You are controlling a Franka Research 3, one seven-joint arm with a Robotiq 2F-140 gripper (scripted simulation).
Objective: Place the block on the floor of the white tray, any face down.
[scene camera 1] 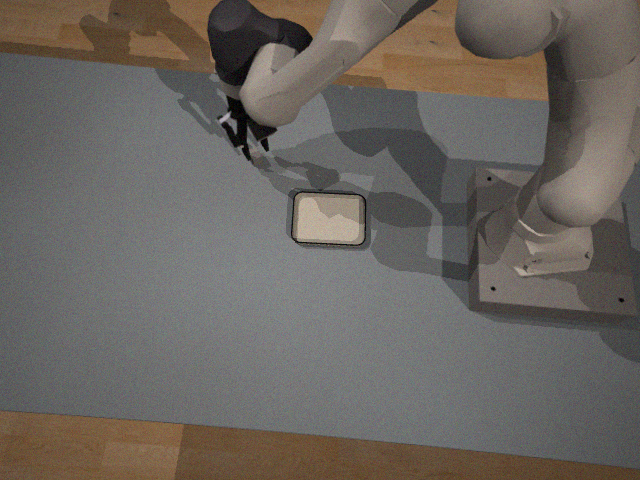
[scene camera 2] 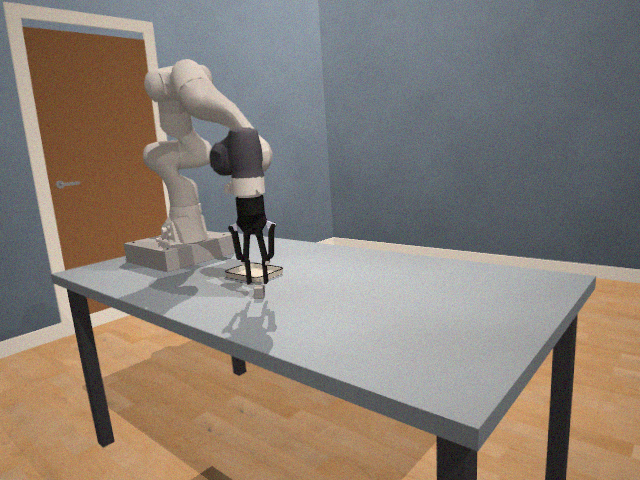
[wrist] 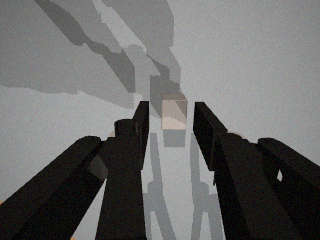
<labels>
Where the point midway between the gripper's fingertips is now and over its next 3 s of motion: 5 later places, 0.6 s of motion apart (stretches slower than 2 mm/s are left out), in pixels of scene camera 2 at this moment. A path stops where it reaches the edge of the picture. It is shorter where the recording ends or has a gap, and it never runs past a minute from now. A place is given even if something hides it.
The gripper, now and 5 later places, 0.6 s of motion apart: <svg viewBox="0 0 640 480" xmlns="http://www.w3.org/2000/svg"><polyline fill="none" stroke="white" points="257,282 258,284 259,284 259,292 259,295 260,290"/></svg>
</labels>
